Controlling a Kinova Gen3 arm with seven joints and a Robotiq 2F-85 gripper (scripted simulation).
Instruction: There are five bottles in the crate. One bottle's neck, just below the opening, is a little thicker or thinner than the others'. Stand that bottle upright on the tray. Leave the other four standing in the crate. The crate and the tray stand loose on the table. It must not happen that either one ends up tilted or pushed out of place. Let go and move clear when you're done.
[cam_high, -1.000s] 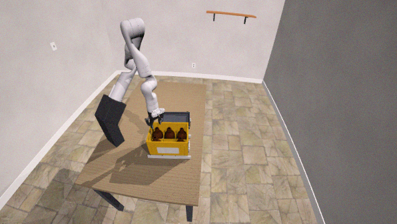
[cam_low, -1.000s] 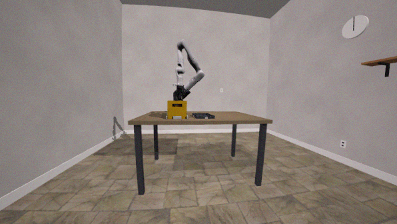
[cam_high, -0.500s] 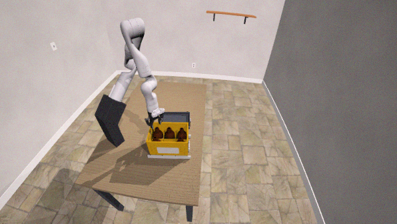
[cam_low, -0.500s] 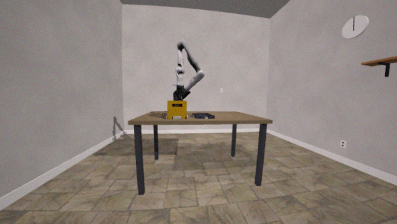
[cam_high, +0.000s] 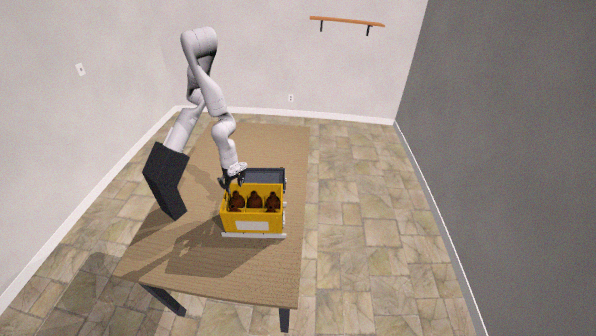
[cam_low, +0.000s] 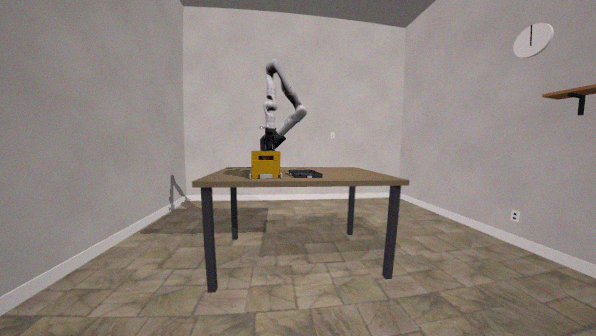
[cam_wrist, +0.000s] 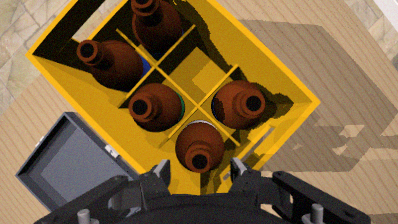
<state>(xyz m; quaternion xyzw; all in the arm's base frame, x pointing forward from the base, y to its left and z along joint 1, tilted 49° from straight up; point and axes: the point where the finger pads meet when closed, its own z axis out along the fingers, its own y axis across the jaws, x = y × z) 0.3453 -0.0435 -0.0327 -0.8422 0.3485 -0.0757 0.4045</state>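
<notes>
The yellow crate lies 120 mm below my hand, 90 mm ahead of it and 30 mm to the right of it. From my hand the other things lie so: dark grey tray (260 mm to the left, 190 mm below, 70 mm ahead).
</notes>
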